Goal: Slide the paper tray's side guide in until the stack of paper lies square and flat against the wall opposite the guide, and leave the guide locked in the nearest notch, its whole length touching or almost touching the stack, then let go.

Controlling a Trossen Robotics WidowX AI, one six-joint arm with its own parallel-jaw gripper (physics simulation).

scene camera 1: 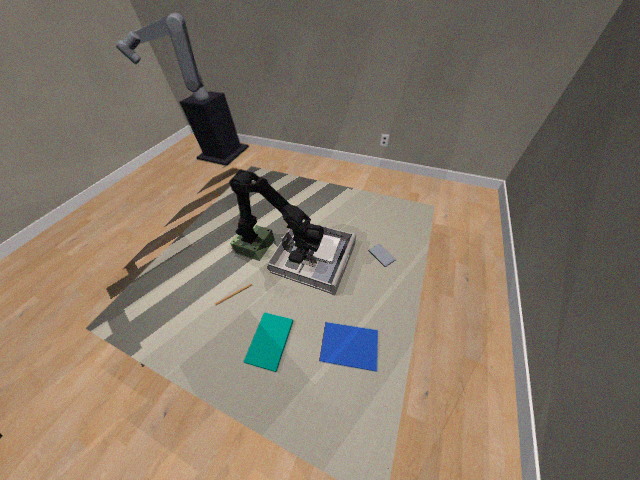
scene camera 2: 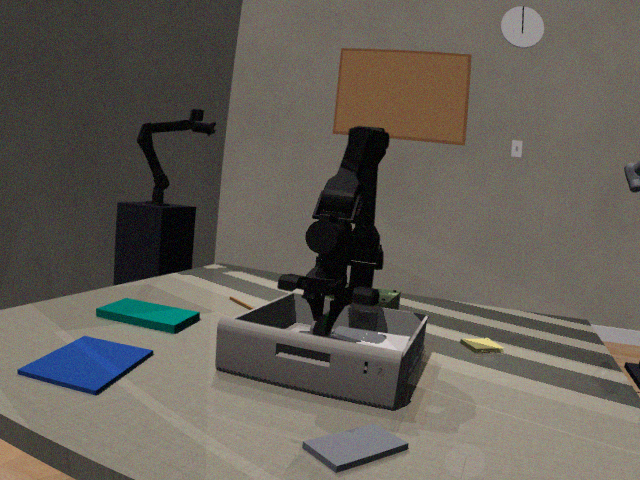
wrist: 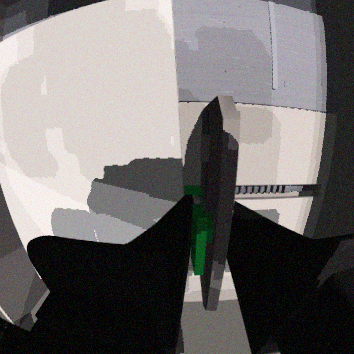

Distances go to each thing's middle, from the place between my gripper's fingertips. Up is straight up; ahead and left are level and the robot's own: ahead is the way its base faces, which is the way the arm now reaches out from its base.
The white paper stack [scene camera 2: 383, 340] lies 9 cm to the left of my hand, 1 cm below it and 1 cm ahead of it. The rest, counted from my hand: small grey pad [scene camera 2: 362, 445]: 33 cm ahead, 17 cm to the left, 4 cm below; blue sheet [scene camera 2: 90, 365]: 32 cm ahead, 29 cm to the right, 4 cm below; teal pad [scene camera 2: 164, 318]: 40 cm to the right, 4 cm below, 2 cm ahead.
